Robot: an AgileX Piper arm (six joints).
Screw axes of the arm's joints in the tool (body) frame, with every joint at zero. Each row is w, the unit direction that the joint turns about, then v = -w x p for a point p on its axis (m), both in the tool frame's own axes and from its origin. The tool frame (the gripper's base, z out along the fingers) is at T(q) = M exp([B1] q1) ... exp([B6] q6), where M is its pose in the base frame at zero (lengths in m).
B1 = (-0.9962, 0, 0.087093, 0, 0.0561, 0)
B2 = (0, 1, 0, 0.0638, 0, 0.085)
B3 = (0, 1, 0, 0.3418, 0, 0.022)
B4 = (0, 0, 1, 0, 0, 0)
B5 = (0, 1, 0, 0.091, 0, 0)
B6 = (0, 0, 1, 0, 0, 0)
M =
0.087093 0 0.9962 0.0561
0 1 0 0
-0.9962 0 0.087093 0.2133
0 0 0 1
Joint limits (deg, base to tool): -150..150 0..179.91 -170..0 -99.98..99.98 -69.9..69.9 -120..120
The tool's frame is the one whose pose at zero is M.
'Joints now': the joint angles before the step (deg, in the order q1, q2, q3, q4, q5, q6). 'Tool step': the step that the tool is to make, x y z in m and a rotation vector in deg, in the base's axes. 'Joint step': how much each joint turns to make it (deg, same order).
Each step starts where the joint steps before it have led.
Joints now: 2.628, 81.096, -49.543, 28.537, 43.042, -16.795
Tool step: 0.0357, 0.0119, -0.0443, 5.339, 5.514, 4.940
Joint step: 0.003, 13.282, -3.456, 11.229, 0.237, -12.367
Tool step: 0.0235, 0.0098, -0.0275, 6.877, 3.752, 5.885
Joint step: -0.503, 9.535, -4.569, 8.976, 5.499, -10.786
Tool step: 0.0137, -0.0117, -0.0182, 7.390, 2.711, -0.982
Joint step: -3.740, 5.785, -2.035, 7.648, 4.975, -6.597
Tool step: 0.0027, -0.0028, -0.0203, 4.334, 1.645, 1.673
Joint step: -1.345, 4.462, -0.207, 3.999, 3.138, -5.823
